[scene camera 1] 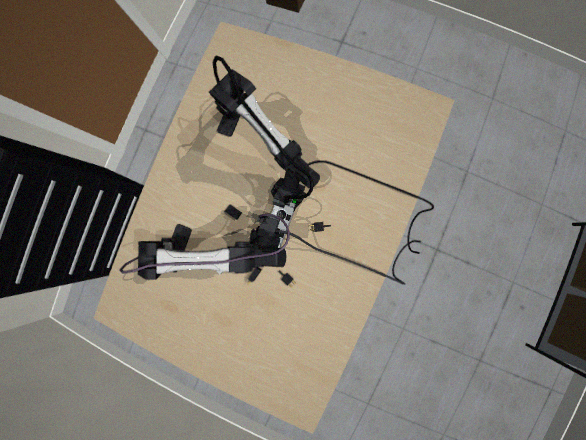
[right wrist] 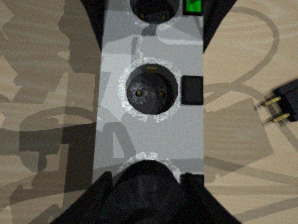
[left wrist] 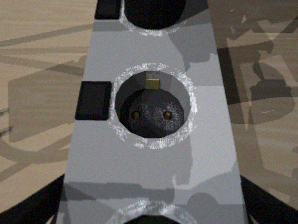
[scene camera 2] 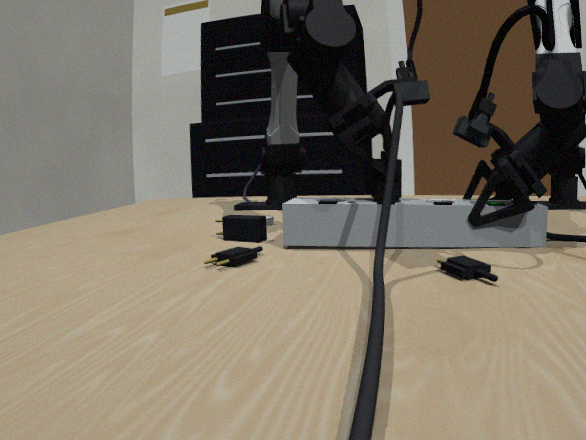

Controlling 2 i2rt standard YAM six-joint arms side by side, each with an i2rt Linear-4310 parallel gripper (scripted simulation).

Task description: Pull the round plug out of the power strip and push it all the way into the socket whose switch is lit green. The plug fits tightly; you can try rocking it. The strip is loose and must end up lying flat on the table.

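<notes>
Scene camera 2 gives me a black adapter (scene camera 2: 249,228), a flat black plug (scene camera 2: 462,266) and a black round plug (scene camera 2: 377,180), and you'd also find my right gripper (scene camera 2: 395,178) and my left gripper (scene camera 2: 465,217) there. In scene camera 1 there's my right gripper (scene camera 1: 274,228). The left wrist view has my left gripper (left wrist: 151,177), but the black adapter is out of frame in the left wrist view. Then the right wrist view shows my right gripper (right wrist: 148,180), and the adapter is out of frame in the right wrist view too.
</notes>
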